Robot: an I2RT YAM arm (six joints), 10 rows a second.
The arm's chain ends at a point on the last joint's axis. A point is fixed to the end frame.
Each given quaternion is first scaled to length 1.
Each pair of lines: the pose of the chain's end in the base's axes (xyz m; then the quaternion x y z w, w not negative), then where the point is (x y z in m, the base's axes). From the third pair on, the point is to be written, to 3 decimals.
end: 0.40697 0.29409 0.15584 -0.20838 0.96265 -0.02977 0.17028
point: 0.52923 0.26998 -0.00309
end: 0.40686 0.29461 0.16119 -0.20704 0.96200 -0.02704 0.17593
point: 0.53068 0.27164 0.00331
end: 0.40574 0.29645 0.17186 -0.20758 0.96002 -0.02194 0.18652
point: 0.533 0.276 0.016
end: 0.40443 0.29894 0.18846 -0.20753 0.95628 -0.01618 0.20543
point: 0.537 0.282 0.037
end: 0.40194 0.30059 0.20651 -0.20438 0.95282 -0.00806 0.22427
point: 0.539 0.287 0.059
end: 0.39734 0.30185 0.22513 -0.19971 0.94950 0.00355 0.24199
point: 0.539 0.293 0.082
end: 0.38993 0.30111 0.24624 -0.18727 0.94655 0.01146 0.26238
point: 0.537 0.294 0.108
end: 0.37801 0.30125 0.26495 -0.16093 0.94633 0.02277 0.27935
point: 0.528 0.293 0.130
